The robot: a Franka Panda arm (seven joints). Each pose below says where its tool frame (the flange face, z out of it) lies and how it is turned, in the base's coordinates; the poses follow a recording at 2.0 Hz.
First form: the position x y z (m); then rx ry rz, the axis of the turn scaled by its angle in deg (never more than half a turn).
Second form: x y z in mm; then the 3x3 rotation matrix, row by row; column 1 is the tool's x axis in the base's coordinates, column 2 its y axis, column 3 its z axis. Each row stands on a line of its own. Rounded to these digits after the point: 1 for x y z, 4 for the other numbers.
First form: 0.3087 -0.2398 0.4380 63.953 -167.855 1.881
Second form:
308.7 -239.8 438.0
-0.7465 -0.6654 0.0015
-0.6653 0.7463 -0.0218
0.0134 -0.0173 -0.9998

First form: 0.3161 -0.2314 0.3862 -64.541 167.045 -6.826
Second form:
316.1 -231.4 386.2
-0.7405 -0.6708 0.0403
-0.6719 0.7377 -0.0660
0.0146 -0.0760 -0.9970

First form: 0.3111 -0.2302 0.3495 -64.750 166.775 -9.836
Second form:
311.1 -230.2 349.5
-0.7387 -0.6719 0.0531
-0.6735 0.7328 -0.0970
0.0263 -0.1074 -0.9939

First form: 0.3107 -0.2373 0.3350 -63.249 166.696 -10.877
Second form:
310.7 -237.3 335.0
-0.7490 -0.6593 0.0655
-0.6623 0.7419 -0.1051
0.0207 -0.1221 -0.9923

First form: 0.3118 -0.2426 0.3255 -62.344 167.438 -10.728
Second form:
311.8 -242.6 325.5
-0.7572 -0.6506 0.0582
-0.6527 0.7502 -0.1060
0.0253 -0.1183 -0.9927

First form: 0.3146 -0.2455 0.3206 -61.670 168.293 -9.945
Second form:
314.6 -245.5 320.6
-0.7639 -0.6437 0.0460
-0.6446 0.7578 -0.1009
0.0301 -0.1068 -0.9938

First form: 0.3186 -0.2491 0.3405 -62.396 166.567 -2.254
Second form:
318.6 -249.1 340.5
-0.7533 -0.6562 0.0435
-0.6571 0.7537 -0.0108
-0.0257 -0.0367 -0.9990

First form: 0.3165 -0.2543 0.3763 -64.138 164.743 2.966
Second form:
316.5 -254.3 376.3
-0.7355 -0.6764 0.0396
-0.6745 0.7365 0.0514
-0.0640 0.0111 -0.9979

